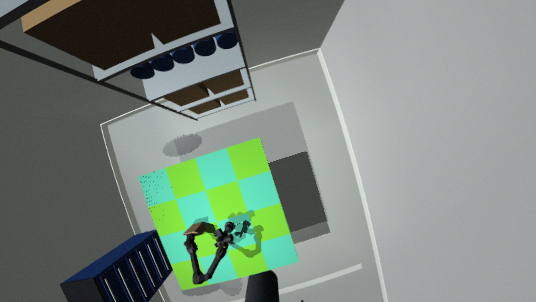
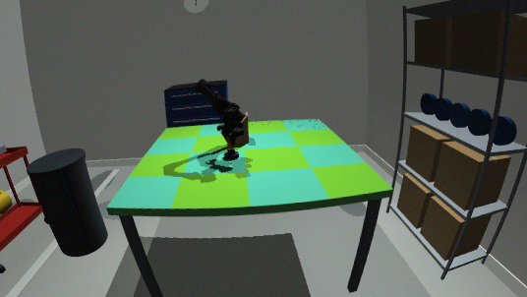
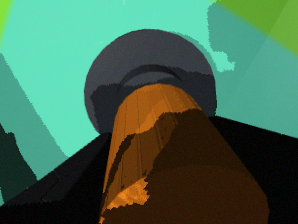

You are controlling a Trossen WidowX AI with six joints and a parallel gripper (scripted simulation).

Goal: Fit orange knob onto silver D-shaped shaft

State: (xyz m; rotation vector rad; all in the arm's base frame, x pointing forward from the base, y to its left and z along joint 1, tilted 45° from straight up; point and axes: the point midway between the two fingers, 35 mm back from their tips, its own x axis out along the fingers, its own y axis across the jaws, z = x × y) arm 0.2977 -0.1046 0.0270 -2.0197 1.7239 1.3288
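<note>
Now: the orange knob 30 mm above my gripper tip. Also, from my gripper tip: dark round pedestal 40 mm below.
</note>
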